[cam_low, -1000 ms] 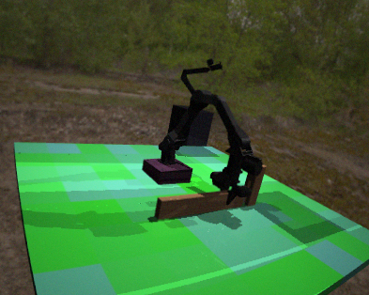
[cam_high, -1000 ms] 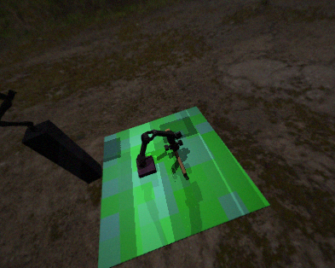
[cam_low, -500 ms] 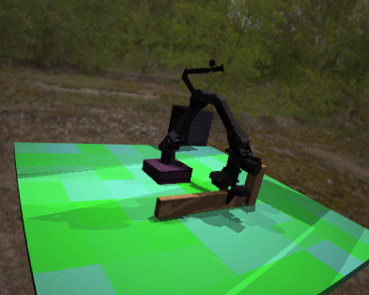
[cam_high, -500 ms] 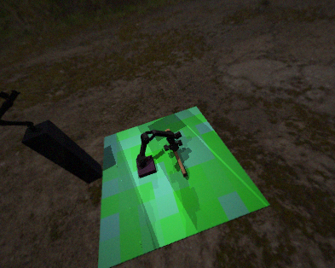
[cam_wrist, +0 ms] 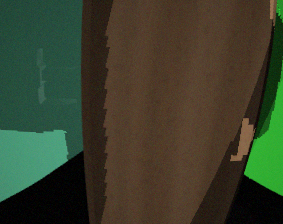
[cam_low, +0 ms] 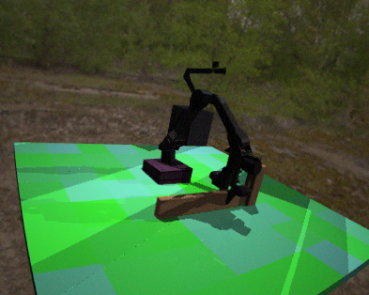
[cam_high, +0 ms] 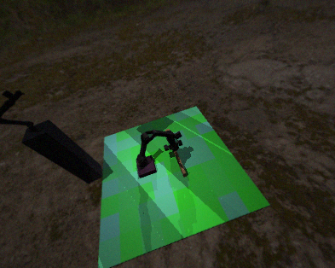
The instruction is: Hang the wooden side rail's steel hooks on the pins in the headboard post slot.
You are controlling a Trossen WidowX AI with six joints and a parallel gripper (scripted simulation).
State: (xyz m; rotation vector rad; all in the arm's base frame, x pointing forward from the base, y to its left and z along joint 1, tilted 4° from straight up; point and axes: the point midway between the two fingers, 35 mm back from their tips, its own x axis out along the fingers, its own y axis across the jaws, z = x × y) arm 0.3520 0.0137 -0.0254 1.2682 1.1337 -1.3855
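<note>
Right now my gripper tip is 20 mm short of the wooden headboard post, 140 mm to the right of it and 70 mm below it.
</note>
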